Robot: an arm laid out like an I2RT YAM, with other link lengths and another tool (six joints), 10 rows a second.
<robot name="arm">
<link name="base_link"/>
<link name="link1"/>
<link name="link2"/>
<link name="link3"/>
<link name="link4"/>
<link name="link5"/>
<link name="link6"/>
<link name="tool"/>
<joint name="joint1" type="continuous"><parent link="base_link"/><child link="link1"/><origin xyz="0 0 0.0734" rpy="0 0 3.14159"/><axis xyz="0 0 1"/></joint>
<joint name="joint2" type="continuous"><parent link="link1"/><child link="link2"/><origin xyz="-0.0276 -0.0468 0.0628" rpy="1.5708 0 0"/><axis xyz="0 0 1"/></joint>
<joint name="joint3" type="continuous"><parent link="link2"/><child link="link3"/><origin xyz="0.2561 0 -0.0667" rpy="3.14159 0 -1.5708"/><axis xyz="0 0 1"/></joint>
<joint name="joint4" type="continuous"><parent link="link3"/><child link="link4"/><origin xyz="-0.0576 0.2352 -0.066" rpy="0 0 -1.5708"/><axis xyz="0 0 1"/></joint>
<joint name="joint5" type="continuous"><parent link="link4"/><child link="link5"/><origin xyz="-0.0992 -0.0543 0.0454" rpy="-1.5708 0 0"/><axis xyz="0 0 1"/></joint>
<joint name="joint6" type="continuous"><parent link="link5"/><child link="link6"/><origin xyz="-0.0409 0 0.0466" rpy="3.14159 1.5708 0"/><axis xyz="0 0 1"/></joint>
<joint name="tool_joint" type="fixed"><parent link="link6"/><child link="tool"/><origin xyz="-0.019 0.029 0.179" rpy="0 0.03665 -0.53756"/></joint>
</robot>
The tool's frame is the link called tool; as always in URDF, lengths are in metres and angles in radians. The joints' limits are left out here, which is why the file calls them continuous.
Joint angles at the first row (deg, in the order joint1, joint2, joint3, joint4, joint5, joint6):
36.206, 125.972, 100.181, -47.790, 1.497, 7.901
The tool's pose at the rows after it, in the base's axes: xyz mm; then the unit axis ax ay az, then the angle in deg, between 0 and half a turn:
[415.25 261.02 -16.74 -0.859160 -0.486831 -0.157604 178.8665]
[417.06 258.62 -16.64 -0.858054 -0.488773 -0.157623 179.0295]
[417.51 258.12 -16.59 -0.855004 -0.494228 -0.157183 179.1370]
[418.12 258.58 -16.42 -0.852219 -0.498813 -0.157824 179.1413]
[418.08 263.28 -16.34 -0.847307 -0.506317 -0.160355 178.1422]
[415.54 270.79 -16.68 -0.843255 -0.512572 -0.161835 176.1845]
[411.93 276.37 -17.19 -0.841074 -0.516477 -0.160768 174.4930]
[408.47 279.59 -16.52 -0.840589 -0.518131 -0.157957 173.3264]
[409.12 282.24 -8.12 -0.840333 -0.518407 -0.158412 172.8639]
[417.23 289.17 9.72 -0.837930 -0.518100 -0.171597 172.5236]
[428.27 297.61 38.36 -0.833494 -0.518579 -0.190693 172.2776]
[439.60 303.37 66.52 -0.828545 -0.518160 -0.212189 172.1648]
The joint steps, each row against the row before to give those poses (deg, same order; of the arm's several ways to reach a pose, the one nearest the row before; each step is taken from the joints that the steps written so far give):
-0.306, 0.001, 0.001, -0.197, 0.197, -0.372
-0.306, 0.000, -0.001, 0.001, 0.044, -0.568
-0.044, -0.001, -0.002, -0.043, 0.000, -0.765
0.000, 0.001, 0.004, 0.085, -0.066, -0.612
0.000, 0.000, 0.000, 0.394, -1.093, -0.896
0.000, -0.001, -0.003, 0.328, -2.033, -0.590
0.000, 0.002, 0.003, -0.001, -1.748, -0.284
0.001, -0.002, 0.304, -0.545, -1.202, -0.043
0.000, 0.001, 2.013, -1.925, -0.459, 0.021
-0.001, 0.021, 3.757, -2.185, -0.241, 0.000
0.000, 0.153, 6.163, -3.780, -0.131, -0.175
-0.218, 0.131, 5.771, -3.148, -0.065, -0.327

